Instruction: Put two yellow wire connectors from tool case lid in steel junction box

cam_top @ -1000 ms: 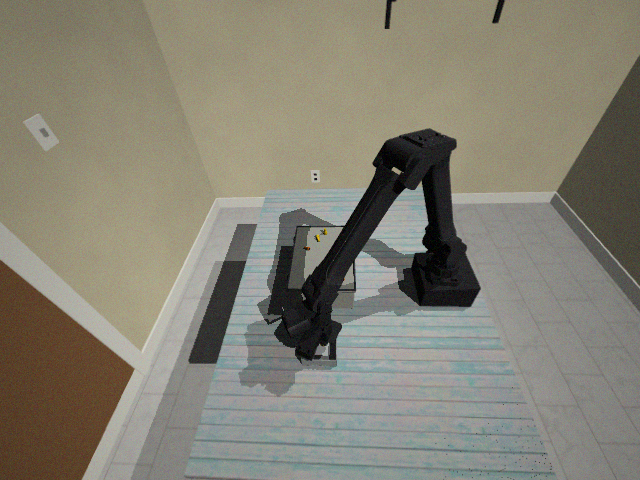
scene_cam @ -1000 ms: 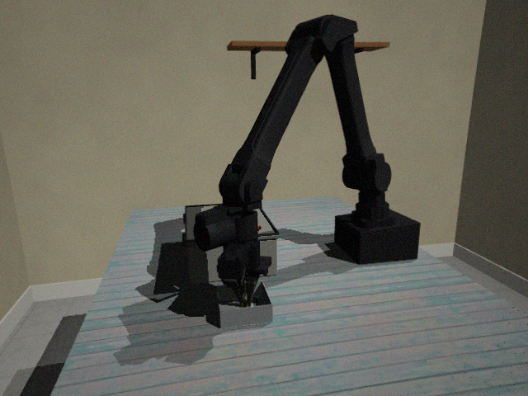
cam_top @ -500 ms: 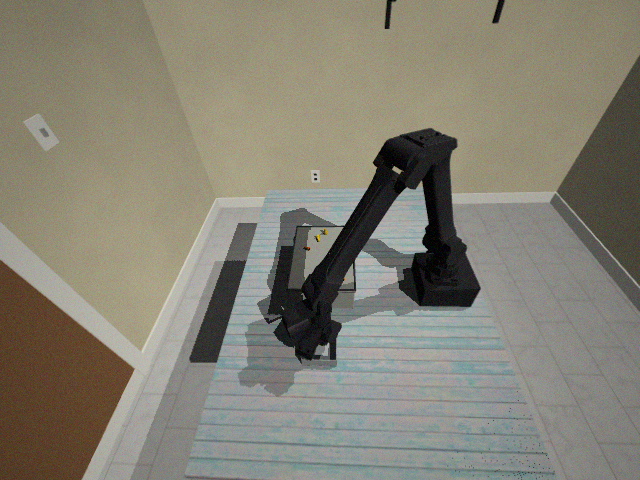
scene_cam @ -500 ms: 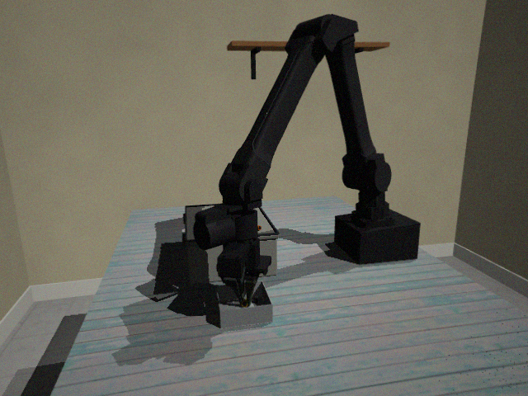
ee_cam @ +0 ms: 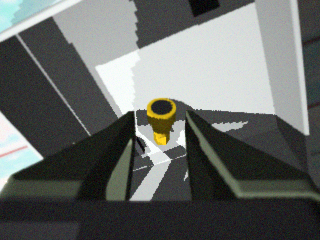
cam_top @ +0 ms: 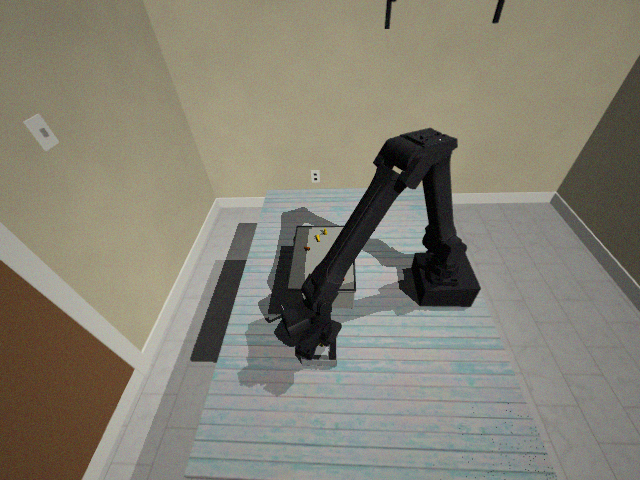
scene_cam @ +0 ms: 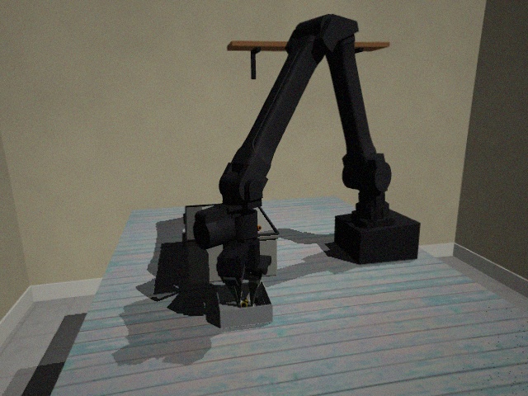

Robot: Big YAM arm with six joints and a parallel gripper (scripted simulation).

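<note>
The grey tool case lies 270 mm to the right of my hand, 70 mm above it and 50 mm ahead of it. Round my hand: red connector: 260 mm to the right, 100 mm above, 10 mm behind.
</note>
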